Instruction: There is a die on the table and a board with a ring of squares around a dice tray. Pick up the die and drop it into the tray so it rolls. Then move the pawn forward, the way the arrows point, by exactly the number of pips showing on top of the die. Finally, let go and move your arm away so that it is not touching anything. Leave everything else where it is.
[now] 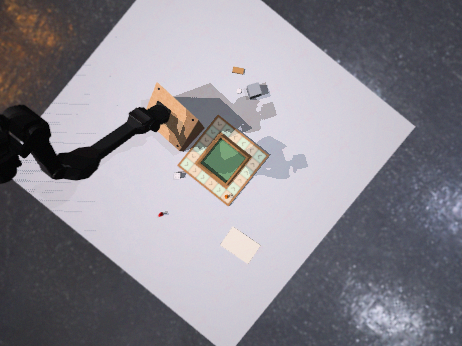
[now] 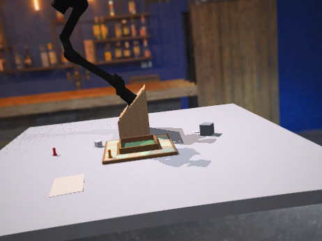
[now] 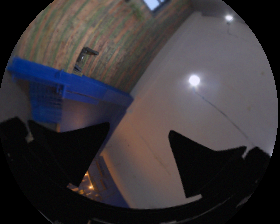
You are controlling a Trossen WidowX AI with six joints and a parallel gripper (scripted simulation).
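Right now my gripper tip is 240 mm short of the white die, 180 mm to the right of it and 820 mm above it. From my gripper tip the other things lie so: green dice tray 360 mm ahead, 350 mm to the left, 820 mm below; then red pawn 290 mm ahead, 810 mm below; then orange pawn 460 mm ahead, 240 mm to the left, 800 mm below.
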